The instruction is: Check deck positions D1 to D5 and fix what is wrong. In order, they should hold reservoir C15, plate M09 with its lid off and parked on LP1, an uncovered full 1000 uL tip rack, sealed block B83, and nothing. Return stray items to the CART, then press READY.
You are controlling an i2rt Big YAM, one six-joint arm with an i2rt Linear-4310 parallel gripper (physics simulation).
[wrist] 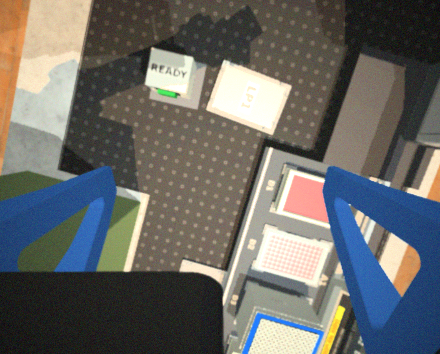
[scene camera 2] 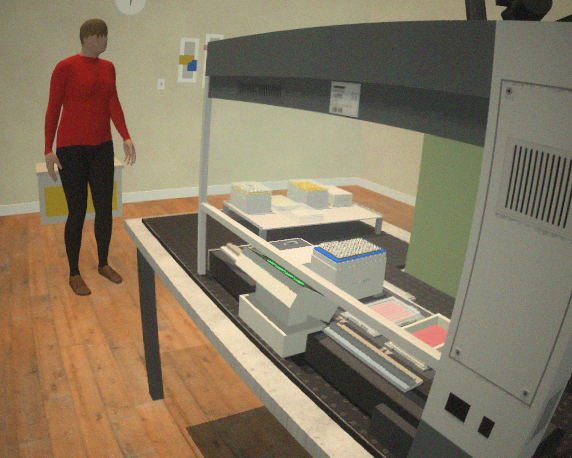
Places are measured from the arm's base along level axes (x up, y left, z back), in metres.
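Pixels of known places: gripper, fingertip midpoint: (wrist: pixel 219 178).
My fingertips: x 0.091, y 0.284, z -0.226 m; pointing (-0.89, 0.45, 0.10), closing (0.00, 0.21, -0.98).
Note:
For each thing: its top centre in the pictures, then the offset to it from my fingertips. "pt": a spot on its surface instead.
- pink-filled reservoir, middle of its top: (scene camera 2: pixel 433 331) (wrist: pixel 316 200) dx -0.398, dy -0.063, dz -0.193 m
- LP1 pad, middle of its top: (wrist: pixel 249 97) dx -0.466, dy +0.101, dz -0.035 m
- READY button, middle of its top: (wrist: pixel 168 71) dx -0.380, dy +0.103, dz +0.111 m
- grey frame's rail, surface spot: (scene camera 2: pixel 320 277) pt dx -0.297, dy -0.169, dz -0.376 m
My gripper (wrist: pixel 219 178) is open and empty; in the wrist view its blue fingers frame dark mat and the deck's edge. A pink-filled reservoir (wrist: pixel 302 196) (scene camera 2: pixel 431 336) sits at D1. A plate with pink wells (wrist: pixel 291 255) (scene camera 2: pixel 392 311) sits at D2. A blue-edged tip rack (wrist: pixel 285 337) (scene camera 2: pixel 350 270) stands at D3, its top full of tips. The LP1 pad (wrist: pixel 221 102) lies above the deck in the wrist view; a pale clear layer seems to cover its label. The READY button (wrist: pixel 170 71) is beside it, with a green light. D4 and D5 are outside the wrist view.
A low white stand (scene camera 2: pixel 310 220) at the back holds boxes and clear lids. A green panel (scene camera 2: pixel 432 210) stands right of it; a green surface (wrist: pixel 112 250) shows lower left. The grey frame's rail (scene camera 2: pixel 320 277) crosses before the deck. A person in red (scene camera 2: pixel 85 100) stands left.

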